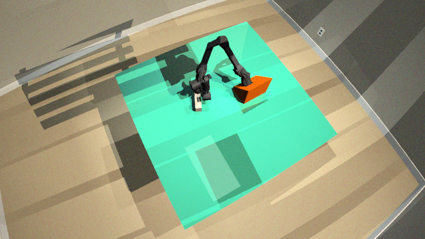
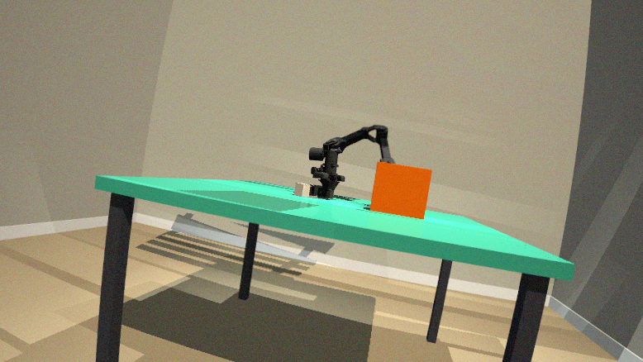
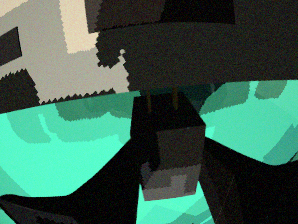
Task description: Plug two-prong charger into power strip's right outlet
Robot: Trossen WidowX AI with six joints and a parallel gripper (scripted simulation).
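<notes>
Right now my gripper tip is 20 mm short of the dark two-prong charger, 10 mm to the left of it and 10 mm below it.
</notes>
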